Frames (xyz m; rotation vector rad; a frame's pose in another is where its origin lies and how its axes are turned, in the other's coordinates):
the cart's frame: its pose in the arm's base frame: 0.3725 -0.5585 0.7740 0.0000 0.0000 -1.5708
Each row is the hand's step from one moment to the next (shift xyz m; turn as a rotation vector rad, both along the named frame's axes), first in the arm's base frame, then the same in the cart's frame.
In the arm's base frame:
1: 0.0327 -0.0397 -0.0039 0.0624 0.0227 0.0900
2: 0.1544 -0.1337 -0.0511 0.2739 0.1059 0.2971
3: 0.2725 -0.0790 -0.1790 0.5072 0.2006 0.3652
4: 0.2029 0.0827 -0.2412 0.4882 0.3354 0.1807
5: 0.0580 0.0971 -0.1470 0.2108 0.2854 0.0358
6: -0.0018 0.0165 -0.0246 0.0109 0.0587 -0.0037
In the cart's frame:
1: 0.0397 0.0327 -0.0039 -0.0227 0.0624 0.0900
2: 0.1337 0.1544 -0.0511 -0.1059 0.2739 0.2971
3: 0.0790 0.2725 -0.1790 -0.2006 0.5072 0.3652
4: -0.0827 0.2029 -0.2412 -0.3354 0.4882 0.1807
5: -0.0971 0.0580 -0.1470 -0.2854 0.2108 0.0358
6: -0.0165 -0.0018 -0.0246 -0.0587 0.0109 -0.0037

